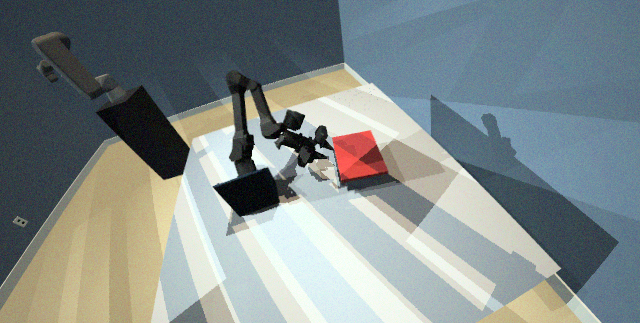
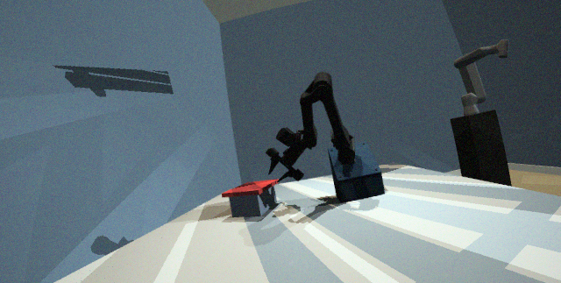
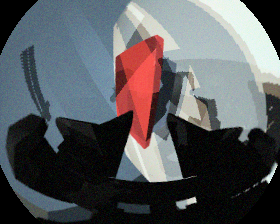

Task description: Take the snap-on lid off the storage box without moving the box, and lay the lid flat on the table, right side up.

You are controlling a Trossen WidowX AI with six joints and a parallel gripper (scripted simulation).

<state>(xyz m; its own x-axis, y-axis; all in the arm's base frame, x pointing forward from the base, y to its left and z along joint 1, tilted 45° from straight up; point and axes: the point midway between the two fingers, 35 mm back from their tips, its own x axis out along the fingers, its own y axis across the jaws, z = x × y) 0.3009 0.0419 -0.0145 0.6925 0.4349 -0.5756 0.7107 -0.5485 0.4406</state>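
The red lid is 110 mm ahead of my gripper tip, 30 mm below it and 10 mm to the right of it. The rest, counted from my gripper tip: storage box: 110 mm ahead, 80 mm below, 10 mm to the right.
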